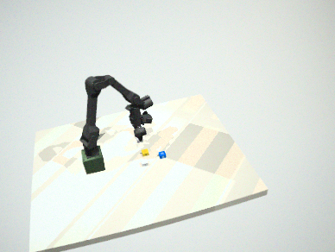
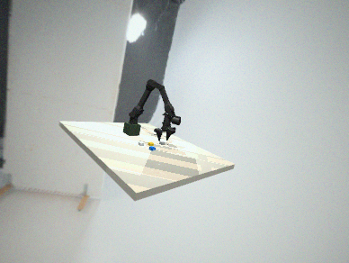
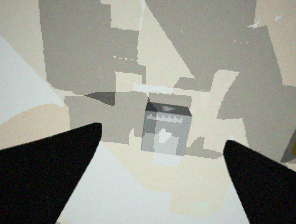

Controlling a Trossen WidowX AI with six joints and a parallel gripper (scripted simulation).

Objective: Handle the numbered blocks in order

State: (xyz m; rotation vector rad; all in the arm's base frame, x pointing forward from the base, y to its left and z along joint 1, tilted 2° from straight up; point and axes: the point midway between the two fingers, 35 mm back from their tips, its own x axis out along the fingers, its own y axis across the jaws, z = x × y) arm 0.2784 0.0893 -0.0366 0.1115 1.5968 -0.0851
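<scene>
Now: gripper tip 20 mm above the grey block. Round my gripper tip: blue block 60 mm ahead, 180 mm to the right, 20 mm below; yellow block 10 mm behind, 120 mm to the right, 20 mm below; white block 40 mm behind, 190 mm to the right, 20 mm below.
</scene>
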